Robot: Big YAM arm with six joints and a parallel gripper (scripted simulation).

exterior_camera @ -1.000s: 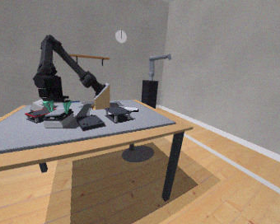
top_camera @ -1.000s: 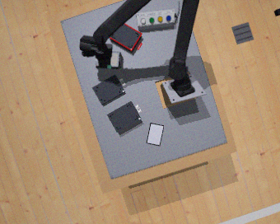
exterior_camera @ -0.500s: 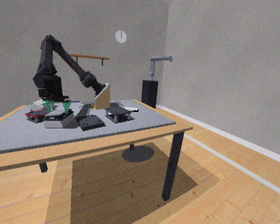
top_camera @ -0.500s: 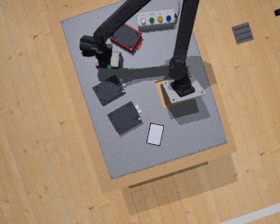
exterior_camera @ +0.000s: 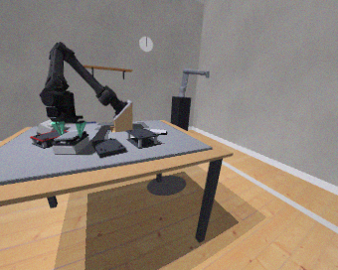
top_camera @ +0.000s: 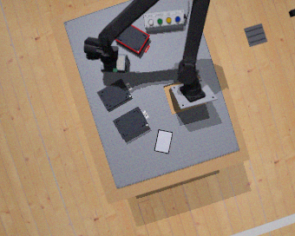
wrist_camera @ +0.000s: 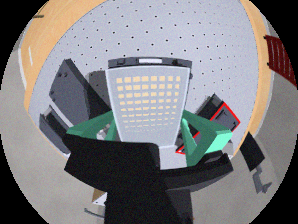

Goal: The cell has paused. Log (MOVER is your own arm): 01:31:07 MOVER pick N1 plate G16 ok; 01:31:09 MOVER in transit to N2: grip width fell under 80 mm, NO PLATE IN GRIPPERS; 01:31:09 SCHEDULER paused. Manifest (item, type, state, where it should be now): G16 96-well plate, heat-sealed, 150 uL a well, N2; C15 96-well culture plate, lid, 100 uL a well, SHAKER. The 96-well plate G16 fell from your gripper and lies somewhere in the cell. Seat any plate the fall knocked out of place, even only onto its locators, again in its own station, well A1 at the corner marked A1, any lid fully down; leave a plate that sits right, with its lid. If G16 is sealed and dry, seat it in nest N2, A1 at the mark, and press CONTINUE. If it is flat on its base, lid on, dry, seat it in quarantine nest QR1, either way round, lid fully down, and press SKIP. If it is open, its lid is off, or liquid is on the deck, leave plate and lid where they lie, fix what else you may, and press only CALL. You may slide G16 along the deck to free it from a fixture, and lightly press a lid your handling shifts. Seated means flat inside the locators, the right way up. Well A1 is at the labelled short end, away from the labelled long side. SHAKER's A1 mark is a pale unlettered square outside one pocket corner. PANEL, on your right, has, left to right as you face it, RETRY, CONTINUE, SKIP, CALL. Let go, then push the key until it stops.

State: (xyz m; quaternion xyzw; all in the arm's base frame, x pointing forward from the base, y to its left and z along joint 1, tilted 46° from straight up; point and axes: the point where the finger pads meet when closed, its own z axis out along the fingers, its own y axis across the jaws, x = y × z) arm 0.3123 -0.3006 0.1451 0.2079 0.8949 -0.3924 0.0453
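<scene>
The lidded plate is right at my hand. Also, from my hand: red-framed nest: 15 cm behind, 11 cm to the right, 3 cm below; plate G16: 52 cm to the left, 10 cm behind, 6 cm below.
</scene>
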